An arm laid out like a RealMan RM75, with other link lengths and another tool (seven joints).
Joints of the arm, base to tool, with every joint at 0 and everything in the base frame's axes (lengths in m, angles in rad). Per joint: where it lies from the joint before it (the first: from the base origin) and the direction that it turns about. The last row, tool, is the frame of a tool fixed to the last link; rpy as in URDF.
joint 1: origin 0 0 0.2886 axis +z
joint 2: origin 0 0 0 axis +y
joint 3: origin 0 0 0.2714 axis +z
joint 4: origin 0 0 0 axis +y
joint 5: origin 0 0 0.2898 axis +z
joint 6: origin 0 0 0 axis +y
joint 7: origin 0 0 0.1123 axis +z
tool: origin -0.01 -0.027 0.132 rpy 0 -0.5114 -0.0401
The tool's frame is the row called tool.
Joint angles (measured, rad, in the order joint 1, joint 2, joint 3, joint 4, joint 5, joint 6, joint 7), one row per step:
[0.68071, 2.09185, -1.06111, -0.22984, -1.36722, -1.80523, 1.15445]
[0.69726, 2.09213, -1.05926, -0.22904, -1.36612, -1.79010, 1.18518]
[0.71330, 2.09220, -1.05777, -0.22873, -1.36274, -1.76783, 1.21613]
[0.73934, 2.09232, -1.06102, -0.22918, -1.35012, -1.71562, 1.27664]
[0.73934, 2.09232, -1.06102, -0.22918, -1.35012, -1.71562, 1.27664]
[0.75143, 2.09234, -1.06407, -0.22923, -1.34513, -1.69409, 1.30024]
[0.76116, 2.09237, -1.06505, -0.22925, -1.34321, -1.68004, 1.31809]
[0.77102, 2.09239, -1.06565, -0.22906, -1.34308, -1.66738, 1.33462]
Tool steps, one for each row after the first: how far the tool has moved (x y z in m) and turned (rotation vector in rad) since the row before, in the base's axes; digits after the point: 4 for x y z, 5 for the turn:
[-0.0046, 0.0055, -0.0022, -0.01923, -0.00558, -0.01182]
[-0.0038, 0.0071, -0.0025, -0.01502, -0.00865, -0.01783]
[-0.0050, 0.0145, -0.0054, -0.02527, -0.02008, -0.04553]
[0.0000, 0.0000, 0.0000, 0.00000, 0.00000, 0.00000]
[-0.0026, 0.0058, -0.0025, -0.01020, -0.00898, -0.01624]
[-0.0024, 0.0039, -0.0017, -0.00858, -0.00585, -0.01028]
[-0.0025, 0.0035, -0.0018, -0.00872, -0.00618, -0.00819]

